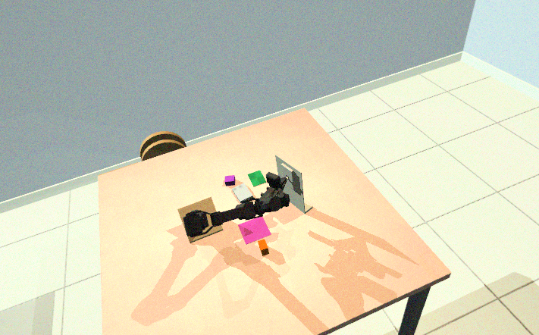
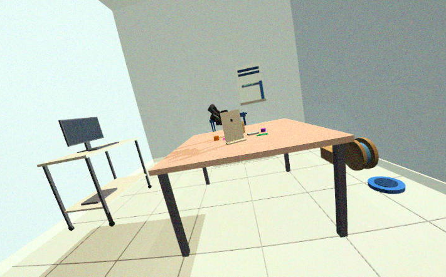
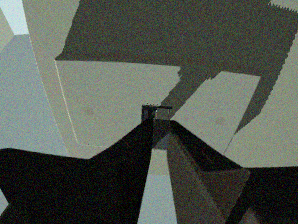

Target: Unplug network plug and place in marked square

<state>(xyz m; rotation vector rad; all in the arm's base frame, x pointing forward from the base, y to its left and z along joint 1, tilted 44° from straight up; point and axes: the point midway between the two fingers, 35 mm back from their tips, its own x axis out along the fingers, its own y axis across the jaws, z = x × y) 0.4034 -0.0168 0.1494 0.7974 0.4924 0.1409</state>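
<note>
My gripper tip is 20 cm past the magenta marked square, 18 cm above it and 4 cm to the left of it. The rest, counted from my gripper tip: orange cube: 21 cm behind, 16 cm to the right, 16 cm below; then upright panel: 7 cm below, 3 cm ahead, 1 cm to the left; then network plug: right at my gripper tip.
</note>
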